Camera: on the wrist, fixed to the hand. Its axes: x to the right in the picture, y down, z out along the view.
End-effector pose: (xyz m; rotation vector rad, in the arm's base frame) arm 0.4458 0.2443 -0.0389 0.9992 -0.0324 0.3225
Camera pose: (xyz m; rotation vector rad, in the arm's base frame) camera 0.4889 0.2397 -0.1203 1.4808 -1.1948 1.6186
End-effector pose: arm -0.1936 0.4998 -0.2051 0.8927 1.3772 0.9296
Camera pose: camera -0.2280 0.4912 -0.2902 2.6213 0.3513 1.2692
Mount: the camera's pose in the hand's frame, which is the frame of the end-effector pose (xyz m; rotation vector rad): 0.0257 -0.0812 -0.0353 0.6272 -0.4125 1.5736
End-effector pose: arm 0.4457 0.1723 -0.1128 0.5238 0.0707 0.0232
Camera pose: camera 0.4691 0.1206 -0.1855 1.0863 -0.7770 1.4632
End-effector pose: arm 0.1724 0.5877 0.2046 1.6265 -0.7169 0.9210
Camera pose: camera 0.2459 0.6413 0.1898 -1.2849 1.8754 -1.6571
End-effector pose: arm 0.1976 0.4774 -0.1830 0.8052 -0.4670 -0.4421
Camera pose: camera 0.2220 0.4340 -0.2606 0.6950 -1.4746 1.0772
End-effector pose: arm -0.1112 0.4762 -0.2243 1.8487 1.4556 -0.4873
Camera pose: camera -0.1855 0.5276 -0.2429 2.4745 -0.6735 -0.4257
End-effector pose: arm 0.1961 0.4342 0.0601 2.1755 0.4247 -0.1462
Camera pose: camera 0.1897 0.5132 0.0130 2.3274 -1.7359 0.1838
